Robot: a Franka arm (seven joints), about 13 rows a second.
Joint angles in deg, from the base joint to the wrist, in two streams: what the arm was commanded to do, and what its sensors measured. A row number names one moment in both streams.
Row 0, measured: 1.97 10.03 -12.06 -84.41 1.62 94.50 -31.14
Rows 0 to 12, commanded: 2.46 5.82 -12.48 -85.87 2.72 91.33 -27.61; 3.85 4.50 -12.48 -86.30 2.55 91.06 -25.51; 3.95 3.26 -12.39 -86.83 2.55 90.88 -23.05; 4.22 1.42 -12.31 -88.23 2.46 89.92 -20.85; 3.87 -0.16 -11.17 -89.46 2.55 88.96 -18.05; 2.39 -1.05 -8.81 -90.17 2.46 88.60 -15.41; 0.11 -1.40 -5.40 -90.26 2.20 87.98 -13.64; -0.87 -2.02 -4.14 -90.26 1.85 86.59 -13.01; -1.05 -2.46 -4.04 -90.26 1.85 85.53 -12.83; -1.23 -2.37 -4.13 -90.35 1.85 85.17 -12.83; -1.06 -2.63 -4.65 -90.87 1.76 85.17 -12.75; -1.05 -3.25 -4.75 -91.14 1.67 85.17 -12.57; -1.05 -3.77 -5.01 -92.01 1.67 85.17 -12.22
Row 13, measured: -0.72 -1.49 -4.90 -89.58 1.62 85.40 -13.44
